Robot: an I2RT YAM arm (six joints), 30 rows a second.
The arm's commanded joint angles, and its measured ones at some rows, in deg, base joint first. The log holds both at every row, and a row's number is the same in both.
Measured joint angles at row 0:
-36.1 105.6 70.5 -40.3 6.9 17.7
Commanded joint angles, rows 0 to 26:
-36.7 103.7 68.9 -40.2 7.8 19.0
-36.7 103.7 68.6 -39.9 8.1 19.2
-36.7 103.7 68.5 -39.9 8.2 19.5
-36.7 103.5 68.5 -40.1 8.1 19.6
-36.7 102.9 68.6 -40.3 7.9 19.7
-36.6 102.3 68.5 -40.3 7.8 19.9
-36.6 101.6 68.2 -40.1 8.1 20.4
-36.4 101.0 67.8 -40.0 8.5 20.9
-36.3 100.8 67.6 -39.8 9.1 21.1
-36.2 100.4 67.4 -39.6 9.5 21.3
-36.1 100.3 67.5 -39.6 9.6 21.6
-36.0 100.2 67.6 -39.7 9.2 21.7
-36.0 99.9 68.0 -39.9 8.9 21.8
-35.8 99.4 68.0 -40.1 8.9 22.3
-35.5 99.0 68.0 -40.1 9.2 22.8
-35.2 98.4 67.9 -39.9 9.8 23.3
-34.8 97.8 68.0 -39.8 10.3 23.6
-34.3 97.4 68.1 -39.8 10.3 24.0
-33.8 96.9 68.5 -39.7 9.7 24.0
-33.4 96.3 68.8 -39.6 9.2 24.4
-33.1 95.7 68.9 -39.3 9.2 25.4
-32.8 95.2 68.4 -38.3 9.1 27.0
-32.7 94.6 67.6 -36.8 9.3 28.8
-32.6 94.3 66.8 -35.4 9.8 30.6
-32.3 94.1 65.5 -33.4 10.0 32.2
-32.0 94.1 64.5 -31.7 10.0 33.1
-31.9 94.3 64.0 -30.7 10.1 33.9
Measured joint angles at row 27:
-32.4 94.7 66.4 -34.5 9.1 28.9
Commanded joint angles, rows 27 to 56:
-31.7 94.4 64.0 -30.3 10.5 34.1
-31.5 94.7 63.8 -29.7 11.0 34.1
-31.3 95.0 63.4 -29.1 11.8 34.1
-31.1 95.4 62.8 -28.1 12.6 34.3
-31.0 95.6 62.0 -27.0 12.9 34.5
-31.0 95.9 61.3 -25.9 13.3 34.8
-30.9 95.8 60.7 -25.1 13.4 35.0
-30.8 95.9 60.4 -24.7 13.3 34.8
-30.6 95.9 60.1 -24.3 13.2 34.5
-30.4 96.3 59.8 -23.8 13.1 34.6
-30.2 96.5 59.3 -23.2 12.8 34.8
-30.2 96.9 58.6 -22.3 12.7 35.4
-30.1 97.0 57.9 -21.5 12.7 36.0
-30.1 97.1 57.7 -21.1 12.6 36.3
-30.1 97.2 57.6 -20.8 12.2 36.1
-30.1 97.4 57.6 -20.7 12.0 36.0
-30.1 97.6 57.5 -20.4 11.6 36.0
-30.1 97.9 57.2 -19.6 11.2 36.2
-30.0 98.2 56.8 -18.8 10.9 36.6
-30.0 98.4 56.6 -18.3 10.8 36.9
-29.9 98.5 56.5 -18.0 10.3 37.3
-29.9 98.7 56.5 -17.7 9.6 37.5
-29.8 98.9 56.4 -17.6 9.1 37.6
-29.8 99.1 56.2 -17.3 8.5 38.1
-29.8 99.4 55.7 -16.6 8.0 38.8
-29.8 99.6 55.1 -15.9 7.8 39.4
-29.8 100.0 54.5 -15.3 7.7 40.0
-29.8 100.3 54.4 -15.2 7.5 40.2
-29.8 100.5 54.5 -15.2 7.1 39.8
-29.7 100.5 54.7 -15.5 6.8 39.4
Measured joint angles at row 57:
-30.3 99.2 55.6 -16.3 8.3 38.5
